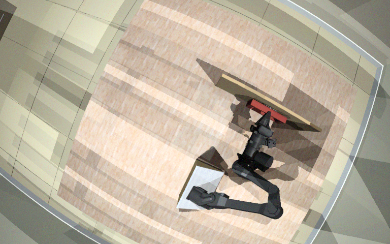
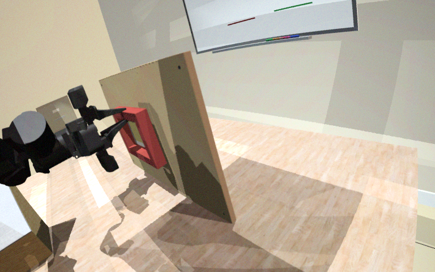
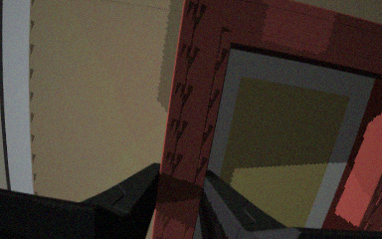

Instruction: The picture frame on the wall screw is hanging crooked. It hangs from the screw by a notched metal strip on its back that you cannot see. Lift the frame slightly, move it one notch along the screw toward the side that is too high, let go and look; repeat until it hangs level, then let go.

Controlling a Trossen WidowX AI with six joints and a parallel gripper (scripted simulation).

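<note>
Right now my gripper tip is 50 mm above the red picture frame and 10 mm short of it. Also, from my gripper tip: tan wall board 60 mm below, 20 mm ahead.
</note>
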